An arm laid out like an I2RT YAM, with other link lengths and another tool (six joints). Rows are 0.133 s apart.
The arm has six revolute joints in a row. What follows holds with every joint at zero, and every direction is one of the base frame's. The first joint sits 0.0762 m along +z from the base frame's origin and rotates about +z. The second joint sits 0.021 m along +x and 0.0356 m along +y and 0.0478 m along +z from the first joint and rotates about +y. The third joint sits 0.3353 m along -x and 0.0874 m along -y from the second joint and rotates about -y. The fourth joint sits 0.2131 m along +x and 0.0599 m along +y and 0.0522 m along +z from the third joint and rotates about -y. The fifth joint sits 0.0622 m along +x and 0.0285 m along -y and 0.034 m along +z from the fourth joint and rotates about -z. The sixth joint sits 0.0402 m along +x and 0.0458 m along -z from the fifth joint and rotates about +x. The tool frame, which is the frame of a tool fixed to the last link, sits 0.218 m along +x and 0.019 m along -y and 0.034 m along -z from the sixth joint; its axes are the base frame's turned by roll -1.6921, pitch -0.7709 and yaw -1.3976 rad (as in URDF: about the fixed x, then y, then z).
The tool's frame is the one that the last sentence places.
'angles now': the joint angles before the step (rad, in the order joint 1, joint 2, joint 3, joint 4, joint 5, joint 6). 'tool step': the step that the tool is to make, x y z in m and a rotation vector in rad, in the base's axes. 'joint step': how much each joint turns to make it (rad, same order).
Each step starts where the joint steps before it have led.
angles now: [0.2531, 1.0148, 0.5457, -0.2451, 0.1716, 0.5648]
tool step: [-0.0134, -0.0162, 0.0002, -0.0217, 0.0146, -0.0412]
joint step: [-0.0248, -0.0429, 0.0091, -0.0709, 0.0239, -0.0024]
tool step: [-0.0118, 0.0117, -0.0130, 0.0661, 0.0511, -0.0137]
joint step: [0.0096, 0.0062, -0.0111, -0.0300, -0.0353, 0.0725]
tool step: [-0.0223, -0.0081, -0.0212, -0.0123, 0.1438, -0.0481]
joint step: [-0.0079, 0.0683, 0.0310, -0.1128, 0.0102, 0.0449]
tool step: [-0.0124, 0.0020, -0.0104, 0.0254, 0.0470, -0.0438]
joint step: [0.0181, 0.0104, -0.0123, -0.0294, 0.0064, 0.0723]
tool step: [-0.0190, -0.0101, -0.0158, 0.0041, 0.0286, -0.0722]
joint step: [-0.0008, -0.0257, -0.0601, -0.0051, 0.0292, 0.0673]
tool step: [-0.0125, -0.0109, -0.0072, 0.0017, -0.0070, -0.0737]
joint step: [-0.0011, -0.0453, -0.0438, -0.0085, 0.0377, 0.0637]
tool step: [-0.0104, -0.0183, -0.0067, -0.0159, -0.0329, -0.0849]
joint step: [-0.0222, -0.0630, -0.0582, 0.0121, 0.0525, 0.0430]
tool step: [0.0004, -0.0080, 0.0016, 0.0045, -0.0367, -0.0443]
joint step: [-0.0508, -0.0354, -0.0172, 0.0208, -0.0012, -0.0073]
